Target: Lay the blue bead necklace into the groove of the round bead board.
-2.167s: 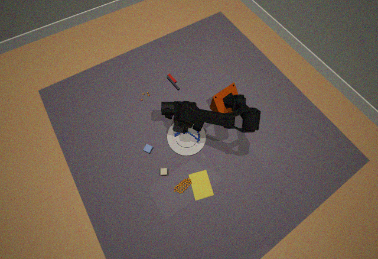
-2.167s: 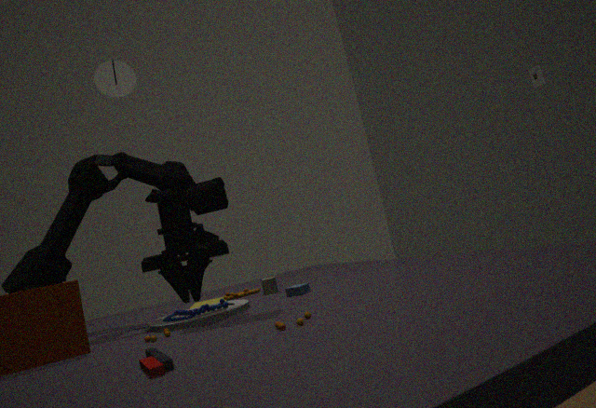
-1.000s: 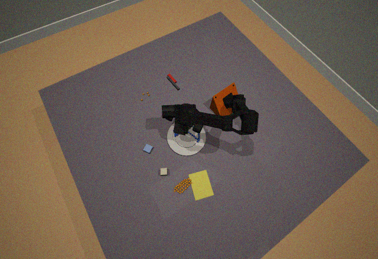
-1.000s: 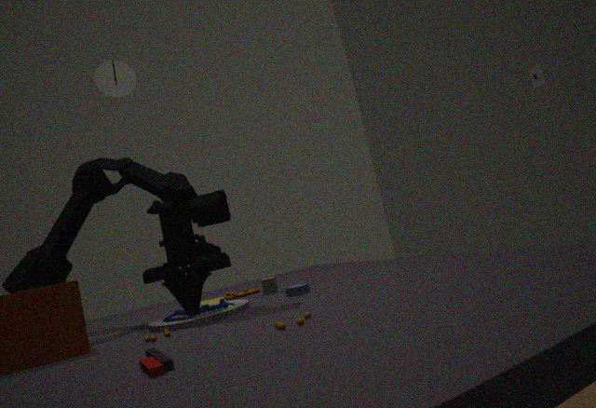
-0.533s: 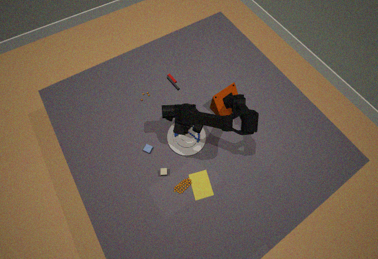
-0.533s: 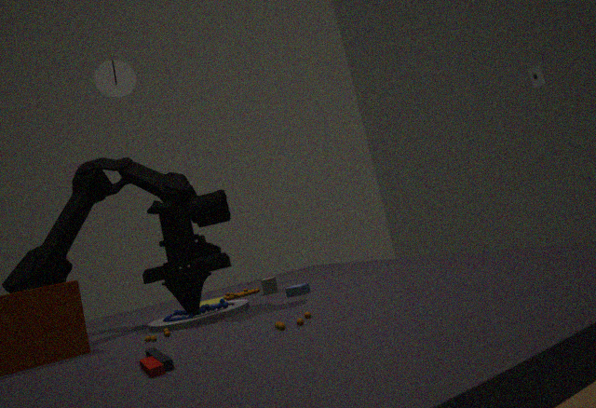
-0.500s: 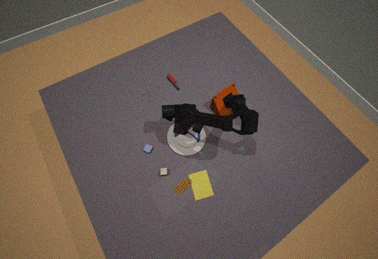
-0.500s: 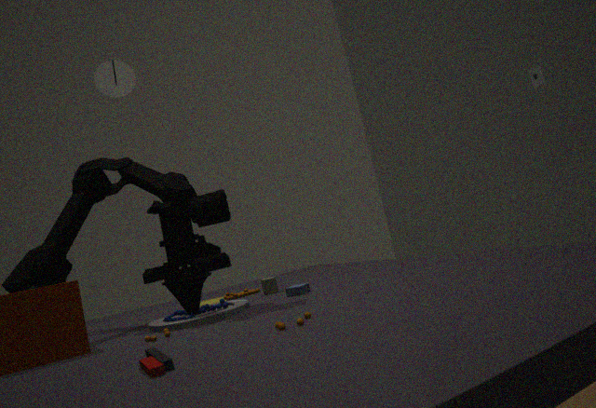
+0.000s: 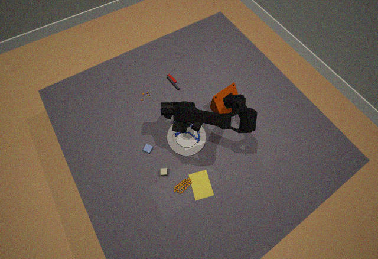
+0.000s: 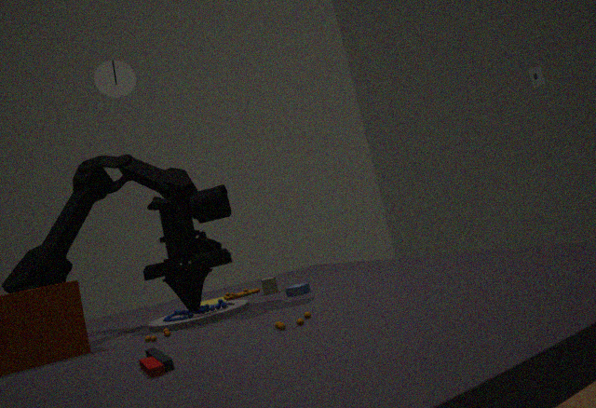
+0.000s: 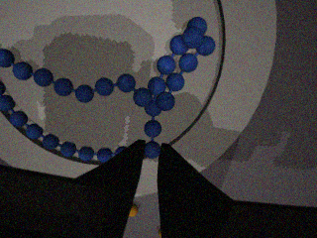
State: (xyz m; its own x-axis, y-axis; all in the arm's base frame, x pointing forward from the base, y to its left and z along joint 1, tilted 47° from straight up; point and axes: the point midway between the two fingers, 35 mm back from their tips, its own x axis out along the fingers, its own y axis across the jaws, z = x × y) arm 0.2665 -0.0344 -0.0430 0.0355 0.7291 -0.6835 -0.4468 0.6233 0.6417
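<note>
Now: gripper tip 20 mm short of the round white bead board, 60 mm to the right of it and 10 mm above it. From my gripper tip the other things lie so: cream cube 220 mm ahead, 130 mm to the left; grey tool 130 mm behind, 270 mm to the right, 20 mm below; light blue cube 210 mm ahead, 10 mm to the right, 10 mm below.
</note>
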